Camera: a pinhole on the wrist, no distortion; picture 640 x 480 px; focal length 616.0 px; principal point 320.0 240.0 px. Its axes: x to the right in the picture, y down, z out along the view. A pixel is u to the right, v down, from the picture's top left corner.
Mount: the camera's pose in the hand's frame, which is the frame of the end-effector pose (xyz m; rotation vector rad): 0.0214 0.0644 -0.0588 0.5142 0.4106 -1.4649
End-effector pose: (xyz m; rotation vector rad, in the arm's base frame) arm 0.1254 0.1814 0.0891 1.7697 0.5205 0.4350
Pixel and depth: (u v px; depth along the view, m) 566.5 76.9 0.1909
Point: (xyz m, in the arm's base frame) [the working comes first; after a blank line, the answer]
In the camera's frame: 0.0764 -0.0505 0.1909

0.1138 0.1450 -0.0288
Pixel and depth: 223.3 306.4 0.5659
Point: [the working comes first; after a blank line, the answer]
In the camera's frame: -0.0888 0.0610 0.5659

0.3964 -0.1235 -0.1975
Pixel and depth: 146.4 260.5 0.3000
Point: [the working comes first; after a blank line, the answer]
In the camera's frame: -0.0845 0.0100 0.3000

0.2594 0.0050 -0.0025
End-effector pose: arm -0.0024 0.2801 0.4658 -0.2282 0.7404 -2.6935
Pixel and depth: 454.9 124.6 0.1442
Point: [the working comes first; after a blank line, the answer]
In the camera's frame: 0.0316 -0.0270 0.1442

0.0046 0.3000 0.5224
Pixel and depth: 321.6 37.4 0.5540
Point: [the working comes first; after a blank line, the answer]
In the camera's frame: 0.0014 -0.1822 0.5540

0.1922 0.3732 0.9127
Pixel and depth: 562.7 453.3 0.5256
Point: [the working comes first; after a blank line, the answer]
In the camera's frame: 0.2071 0.1820 0.5256

-0.2260 0.4023 0.9178
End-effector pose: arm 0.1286 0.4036 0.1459 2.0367 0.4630 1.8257
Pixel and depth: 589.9 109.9 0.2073
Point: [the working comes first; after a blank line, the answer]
In the camera's frame: 0.0908 -0.0438 0.2073

0.1838 0.5016 0.0568
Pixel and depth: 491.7 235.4 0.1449
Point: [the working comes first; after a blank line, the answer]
In the camera's frame: 0.0404 -0.0011 0.1449

0.1684 0.4537 0.1326
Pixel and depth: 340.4 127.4 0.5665
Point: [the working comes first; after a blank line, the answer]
In the camera's frame: 0.0188 -0.1036 0.5665

0.5052 0.5725 -0.1148
